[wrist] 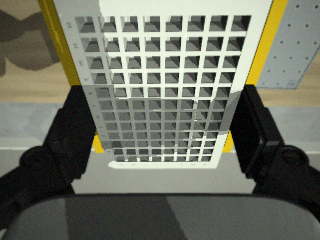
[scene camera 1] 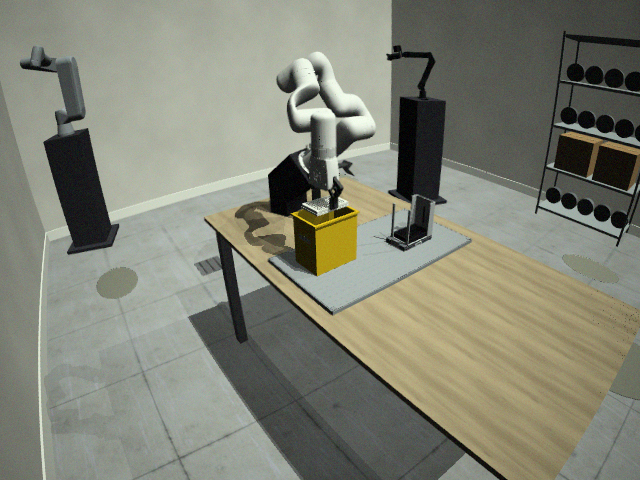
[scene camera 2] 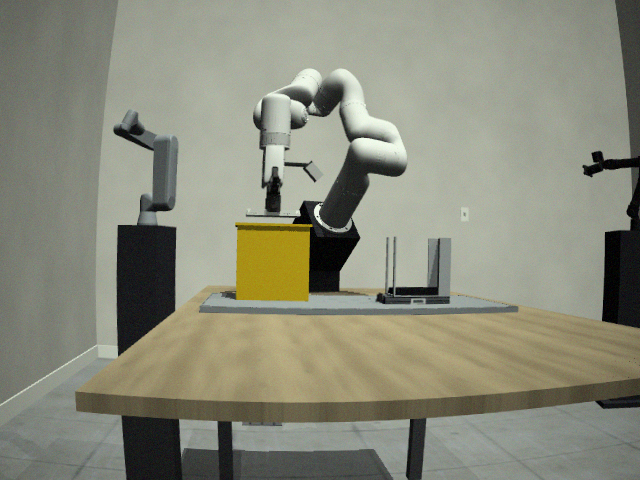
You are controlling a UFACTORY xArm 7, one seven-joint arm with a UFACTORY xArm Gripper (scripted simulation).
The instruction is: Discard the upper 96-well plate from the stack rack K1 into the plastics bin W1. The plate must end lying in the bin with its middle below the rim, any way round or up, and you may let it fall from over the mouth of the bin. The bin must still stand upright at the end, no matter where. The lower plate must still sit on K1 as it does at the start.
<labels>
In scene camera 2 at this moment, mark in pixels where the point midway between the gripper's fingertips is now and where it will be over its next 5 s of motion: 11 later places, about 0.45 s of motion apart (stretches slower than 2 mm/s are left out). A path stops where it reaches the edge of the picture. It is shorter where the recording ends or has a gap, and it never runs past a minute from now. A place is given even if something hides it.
My gripper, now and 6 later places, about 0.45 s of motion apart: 272,213; 272,213; 272,214; 272,215; 272,216; 272,209; 272,200
</labels>
